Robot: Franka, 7 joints.
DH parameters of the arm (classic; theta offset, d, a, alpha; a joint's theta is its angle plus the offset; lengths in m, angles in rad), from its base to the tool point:
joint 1: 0 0.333 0 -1.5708
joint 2: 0 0 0 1.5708
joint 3: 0 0.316 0.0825 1.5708
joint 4: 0 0 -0.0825 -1.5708
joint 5: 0 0.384 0 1.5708
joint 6: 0 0 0.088 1.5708
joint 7: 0 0.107 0 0
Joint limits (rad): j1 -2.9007..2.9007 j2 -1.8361..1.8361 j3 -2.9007..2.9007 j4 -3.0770..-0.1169 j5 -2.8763..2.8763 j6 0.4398..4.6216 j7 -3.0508..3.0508
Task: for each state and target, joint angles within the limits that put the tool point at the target. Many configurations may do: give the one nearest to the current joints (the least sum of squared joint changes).
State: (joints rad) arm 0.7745 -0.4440 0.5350 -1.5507 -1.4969 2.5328 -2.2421
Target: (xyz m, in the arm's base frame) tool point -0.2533 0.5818 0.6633
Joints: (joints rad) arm 1.1732 0.1137 0.8308 -1.6125 -1.4915 2.5655 -2.2421
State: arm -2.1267 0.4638 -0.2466 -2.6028 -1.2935 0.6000 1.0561
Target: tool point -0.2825 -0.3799 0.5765
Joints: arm -1.8944 0.0465 -0.0268 -1.9400 -1.5624 0.6641 1.0561
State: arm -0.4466 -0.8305 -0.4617 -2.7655 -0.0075 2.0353 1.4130
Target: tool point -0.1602 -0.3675 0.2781
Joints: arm -0.8848 -0.2908 -1.1456 -2.6100 -0.0621 2.2330 1.4130
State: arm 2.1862 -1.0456 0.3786 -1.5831 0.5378 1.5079 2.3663
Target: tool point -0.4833 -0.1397 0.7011
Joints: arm 1.8292 -0.8116 0.9940 -1.6930 0.6333 1.6827 2.3663
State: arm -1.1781 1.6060 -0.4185 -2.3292 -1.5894 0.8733 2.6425
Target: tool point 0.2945 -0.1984 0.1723
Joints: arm -0.4881 0.7400 0.2414 -2.4101 -1.4506 0.4398 2.6425
